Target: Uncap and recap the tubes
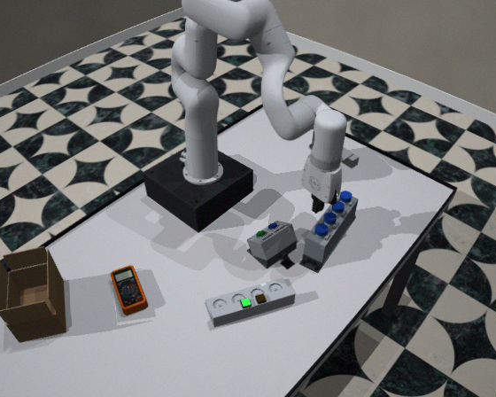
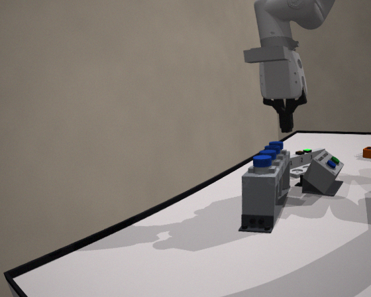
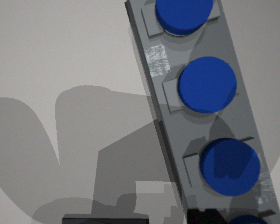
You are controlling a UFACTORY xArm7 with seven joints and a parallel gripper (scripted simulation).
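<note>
My hand is 120 mm past the green key, 90 mm to the left of it and 100 mm above it. Round my hand: orange multimeter: 330 mm behind, 430 mm to the right, 150 mm below; key housing: 100 mm behind, 80 mm to the right, 110 mm below; blue key: 110 mm behind, 50 mm to the right, 100 mm below.
</note>
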